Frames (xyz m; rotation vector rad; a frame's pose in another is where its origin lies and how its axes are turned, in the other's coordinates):
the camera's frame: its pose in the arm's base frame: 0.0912 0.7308 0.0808 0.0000 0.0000 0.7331
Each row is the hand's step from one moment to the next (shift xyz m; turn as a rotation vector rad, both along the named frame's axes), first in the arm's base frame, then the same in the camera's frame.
Working: the arm's base frame: its pose in the camera's frame: -0.5568 -0.4820 -0.0808 0.0000 0.0000 -0.7331

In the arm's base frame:
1: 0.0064 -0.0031 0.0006 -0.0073 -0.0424 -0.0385
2: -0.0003 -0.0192 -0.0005 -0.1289 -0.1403 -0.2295
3: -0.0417 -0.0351 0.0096 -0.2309 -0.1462 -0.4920
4: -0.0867 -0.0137 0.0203 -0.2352 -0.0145 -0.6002
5: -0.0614 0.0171 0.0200 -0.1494 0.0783 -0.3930
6: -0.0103 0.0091 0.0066 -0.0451 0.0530 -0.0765
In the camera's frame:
1: 0.0027 -0.0066 0.0006 -0.0338 -0.0266 -0.0385
2: -0.0131 -0.0141 -0.0005 -0.1897 -0.0180 -0.2295
3: -0.0545 0.0018 0.0096 -0.2694 0.0459 -0.4920
4: -0.0736 0.0478 0.0203 -0.1845 0.1466 -0.6002
5: -0.0342 0.0538 0.0200 -0.0586 0.1582 -0.3930
6: -0.0016 0.0137 0.0066 0.0020 0.0696 -0.0765

